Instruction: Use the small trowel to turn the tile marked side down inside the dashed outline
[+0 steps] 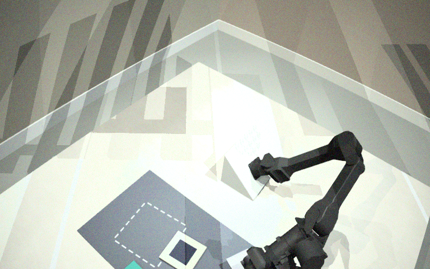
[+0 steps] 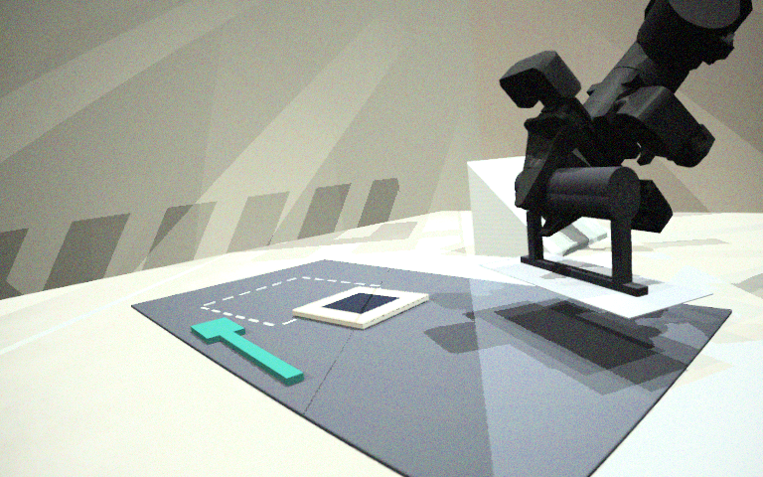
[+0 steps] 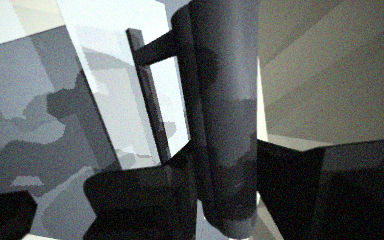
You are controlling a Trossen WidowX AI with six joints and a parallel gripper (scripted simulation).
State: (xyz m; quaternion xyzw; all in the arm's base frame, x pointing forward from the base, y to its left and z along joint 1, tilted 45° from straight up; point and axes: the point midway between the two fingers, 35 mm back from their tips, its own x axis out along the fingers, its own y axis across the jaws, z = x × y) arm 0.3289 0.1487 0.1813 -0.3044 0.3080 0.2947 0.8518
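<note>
My gripper tip is now 200 mm to the left of the tile, 90 mm above it and 40 mm short of it. From my gripper tip the other things lie so: trowel (20 mm behind, 10 mm to the left, 10 mm below); teal t-shaped flat piece (200 mm to the right, 190 mm ahead, 90 mm below); grey mat (190 mm to the right, 120 mm below, 50 mm ahead).
</note>
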